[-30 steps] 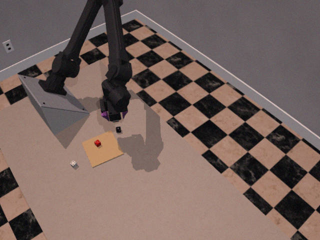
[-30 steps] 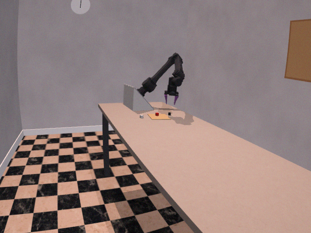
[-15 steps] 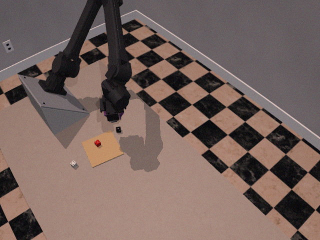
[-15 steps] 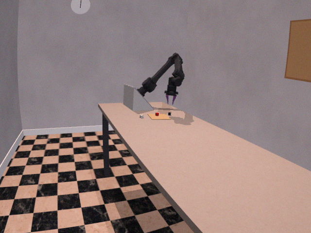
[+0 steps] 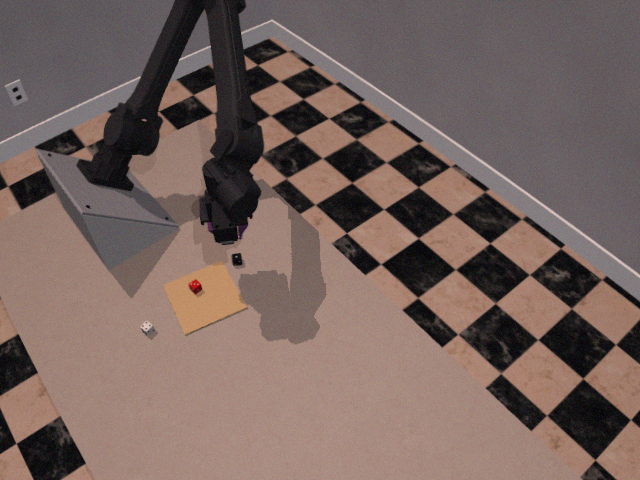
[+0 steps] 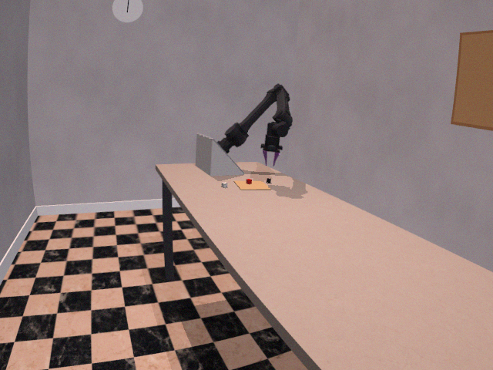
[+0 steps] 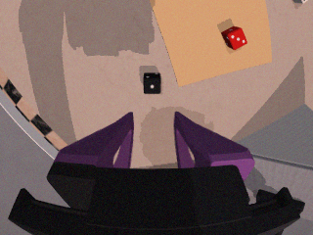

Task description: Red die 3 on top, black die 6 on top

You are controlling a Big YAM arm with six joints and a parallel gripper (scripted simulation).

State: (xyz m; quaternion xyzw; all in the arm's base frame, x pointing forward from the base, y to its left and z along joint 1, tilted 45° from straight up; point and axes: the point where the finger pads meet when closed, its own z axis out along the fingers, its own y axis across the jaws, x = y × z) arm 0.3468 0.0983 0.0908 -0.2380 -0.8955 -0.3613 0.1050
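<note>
My gripper is now 80 mm above the black die. The rest, counted from my hand: orange mat (110 mm to the right, 90 mm below, 30 mm ahead); white die (240 mm to the right, 80 mm below, 30 mm ahead); red die (110 mm to the right, 80 mm below, 10 mm ahead).
</note>
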